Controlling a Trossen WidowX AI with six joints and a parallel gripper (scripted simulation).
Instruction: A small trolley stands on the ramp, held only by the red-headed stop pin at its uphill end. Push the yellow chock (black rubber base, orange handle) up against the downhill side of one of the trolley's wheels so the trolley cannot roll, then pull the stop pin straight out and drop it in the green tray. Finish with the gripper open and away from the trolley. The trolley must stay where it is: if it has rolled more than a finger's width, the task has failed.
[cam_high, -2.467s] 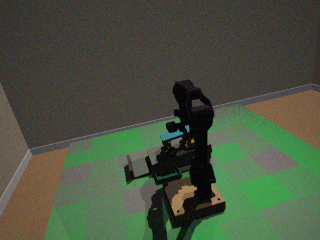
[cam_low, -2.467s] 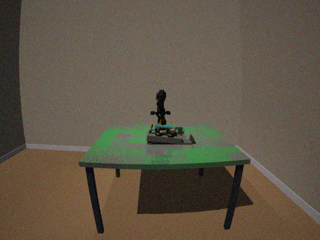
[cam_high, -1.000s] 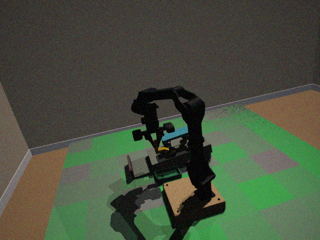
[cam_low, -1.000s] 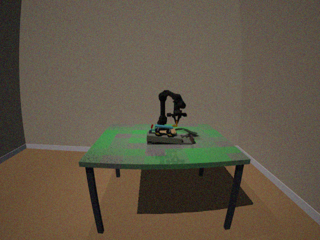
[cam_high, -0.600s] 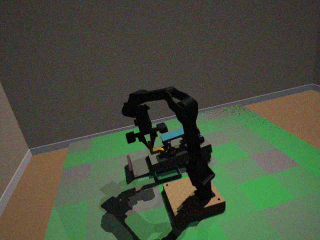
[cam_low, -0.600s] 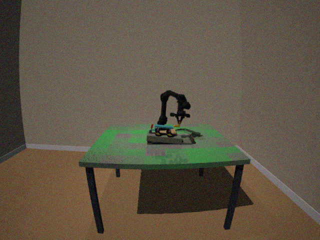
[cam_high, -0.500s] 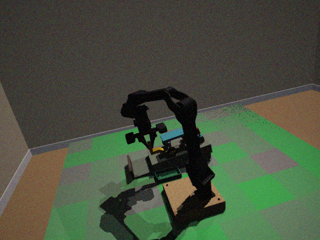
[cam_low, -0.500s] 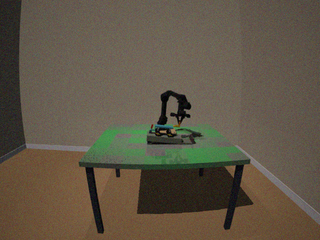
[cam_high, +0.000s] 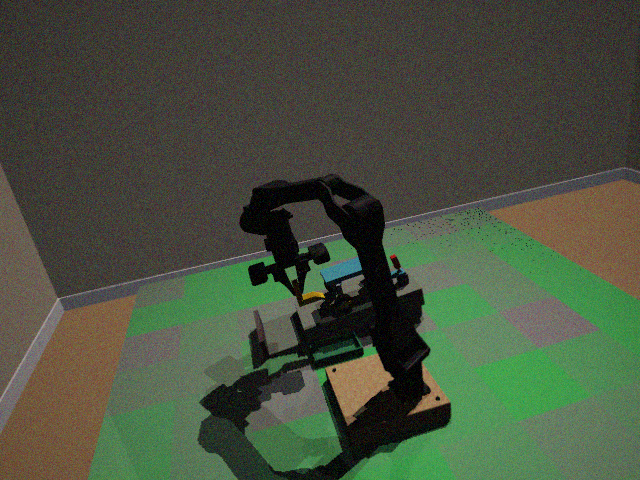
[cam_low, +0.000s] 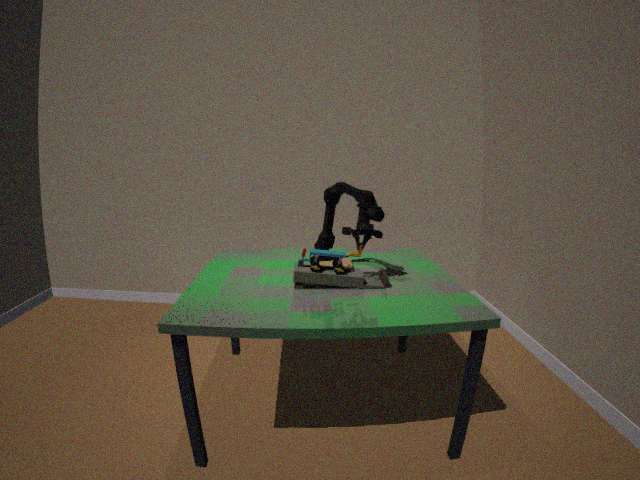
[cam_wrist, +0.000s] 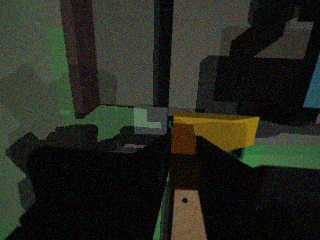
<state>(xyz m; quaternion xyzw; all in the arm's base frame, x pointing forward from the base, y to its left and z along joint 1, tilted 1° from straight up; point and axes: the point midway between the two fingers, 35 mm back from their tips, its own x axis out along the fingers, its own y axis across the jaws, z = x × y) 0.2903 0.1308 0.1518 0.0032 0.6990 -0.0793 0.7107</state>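
My gripper tip is now 1 cm short of the red-headed stop pin, 27 cm to the left of it and 2 cm above it. Round my gripper tip: low end wall: 7 cm ahead, 10 cm to the left, 12 cm below; trolley: 4 cm ahead, 17 cm to the right, 4 cm below; yellow chock: 2 cm to the right, 1 cm below.
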